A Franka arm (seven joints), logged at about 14 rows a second.
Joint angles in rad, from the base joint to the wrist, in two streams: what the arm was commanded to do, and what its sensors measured. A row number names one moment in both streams.
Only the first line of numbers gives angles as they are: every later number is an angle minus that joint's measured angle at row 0.
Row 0, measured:
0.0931 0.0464 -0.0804 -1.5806 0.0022 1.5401 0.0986
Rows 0 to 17, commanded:
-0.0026 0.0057 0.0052 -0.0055 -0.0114 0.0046 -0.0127
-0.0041 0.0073 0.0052 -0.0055 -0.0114 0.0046 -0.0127
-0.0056 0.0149 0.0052 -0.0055 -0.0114 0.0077 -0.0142
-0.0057 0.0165 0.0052 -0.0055 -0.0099 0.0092 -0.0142
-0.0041 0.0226 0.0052 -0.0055 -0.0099 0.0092 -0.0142
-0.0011 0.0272 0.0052 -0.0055 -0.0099 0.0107 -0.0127
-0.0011 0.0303 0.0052 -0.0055 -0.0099 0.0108 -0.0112
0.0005 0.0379 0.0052 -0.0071 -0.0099 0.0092 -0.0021
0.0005 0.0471 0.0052 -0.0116 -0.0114 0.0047 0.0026
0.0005 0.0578 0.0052 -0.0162 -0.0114 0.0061 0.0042
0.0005 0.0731 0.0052 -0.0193 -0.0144 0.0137 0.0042
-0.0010 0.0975 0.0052 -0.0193 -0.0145 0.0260 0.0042
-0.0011 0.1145 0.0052 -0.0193 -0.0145 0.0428 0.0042
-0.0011 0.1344 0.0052 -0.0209 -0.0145 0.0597 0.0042
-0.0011 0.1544 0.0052 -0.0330 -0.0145 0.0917 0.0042
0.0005 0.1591 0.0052 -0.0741 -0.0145 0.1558 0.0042
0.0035 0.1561 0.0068 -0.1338 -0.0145 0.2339 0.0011
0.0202 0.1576 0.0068 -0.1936 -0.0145 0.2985 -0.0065
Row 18, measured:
0.0022 0.1740 0.0025 -0.0813 -0.0029 0.1886 -0.0014
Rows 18 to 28, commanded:
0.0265 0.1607 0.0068 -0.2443 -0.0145 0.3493 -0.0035
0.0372 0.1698 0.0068 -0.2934 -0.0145 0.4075 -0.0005
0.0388 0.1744 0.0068 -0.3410 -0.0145 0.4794 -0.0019
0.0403 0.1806 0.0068 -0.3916 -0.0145 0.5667 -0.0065
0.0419 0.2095 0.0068 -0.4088 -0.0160 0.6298 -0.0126
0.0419 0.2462 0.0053 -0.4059 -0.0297 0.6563 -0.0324
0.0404 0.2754 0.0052 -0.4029 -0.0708 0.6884 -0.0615
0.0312 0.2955 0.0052 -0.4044 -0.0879 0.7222 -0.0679
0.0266 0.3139 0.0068 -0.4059 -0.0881 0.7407 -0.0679
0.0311 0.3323 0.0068 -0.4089 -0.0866 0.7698 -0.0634
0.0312 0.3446 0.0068 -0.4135 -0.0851 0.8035 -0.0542
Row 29, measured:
0.0382 0.3267 0.0032 -0.4049 -0.0739 0.7506 -0.0440
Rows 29 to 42, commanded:
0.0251 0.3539 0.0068 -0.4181 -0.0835 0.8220 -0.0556
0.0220 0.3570 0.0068 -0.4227 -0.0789 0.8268 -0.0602
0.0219 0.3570 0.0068 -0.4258 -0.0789 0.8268 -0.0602
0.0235 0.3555 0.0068 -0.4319 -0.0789 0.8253 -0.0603
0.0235 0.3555 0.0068 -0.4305 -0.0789 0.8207 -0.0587
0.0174 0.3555 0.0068 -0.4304 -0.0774 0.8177 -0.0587
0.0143 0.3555 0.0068 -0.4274 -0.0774 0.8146 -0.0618
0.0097 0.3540 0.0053 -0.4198 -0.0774 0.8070 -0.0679
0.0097 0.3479 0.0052 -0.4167 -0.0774 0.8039 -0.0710
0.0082 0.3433 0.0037 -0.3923 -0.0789 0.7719 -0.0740
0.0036 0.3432 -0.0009 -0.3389 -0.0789 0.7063 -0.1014
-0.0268 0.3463 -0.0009 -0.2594 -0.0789 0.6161 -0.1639
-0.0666 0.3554 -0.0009 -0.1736 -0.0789 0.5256 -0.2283
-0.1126 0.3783 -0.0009 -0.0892 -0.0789 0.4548 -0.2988
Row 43, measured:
-0.0204 0.3696 -0.0105 -0.2497 -0.0749 0.6110 -0.1688
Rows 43 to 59, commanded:
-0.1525 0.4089 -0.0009 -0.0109 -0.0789 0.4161 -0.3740
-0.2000 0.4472 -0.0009 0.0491 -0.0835 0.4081 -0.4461
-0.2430 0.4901 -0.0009 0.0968 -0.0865 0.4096 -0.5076
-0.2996 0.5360 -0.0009 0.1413 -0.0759 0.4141 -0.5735
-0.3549 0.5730 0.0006 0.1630 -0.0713 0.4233 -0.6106
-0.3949 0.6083 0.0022 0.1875 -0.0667 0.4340 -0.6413
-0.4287 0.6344 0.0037 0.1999 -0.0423 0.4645 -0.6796
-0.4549 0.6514 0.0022 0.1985 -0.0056 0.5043 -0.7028
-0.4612 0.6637 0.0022 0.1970 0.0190 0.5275 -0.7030
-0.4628 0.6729 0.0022 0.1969 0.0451 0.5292 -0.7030
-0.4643 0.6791 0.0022 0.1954 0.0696 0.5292 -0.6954
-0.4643 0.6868 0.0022 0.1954 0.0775 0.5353 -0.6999
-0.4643 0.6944 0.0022 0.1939 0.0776 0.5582 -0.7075
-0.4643 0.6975 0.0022 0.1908 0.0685 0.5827 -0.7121
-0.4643 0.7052 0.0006 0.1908 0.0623 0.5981 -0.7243
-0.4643 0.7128 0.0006 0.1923 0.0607 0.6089 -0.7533
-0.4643 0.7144 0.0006 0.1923 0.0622 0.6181 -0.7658
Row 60, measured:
-0.4560 0.6968 -0.0031 0.1646 0.0553 0.6036 -0.7156
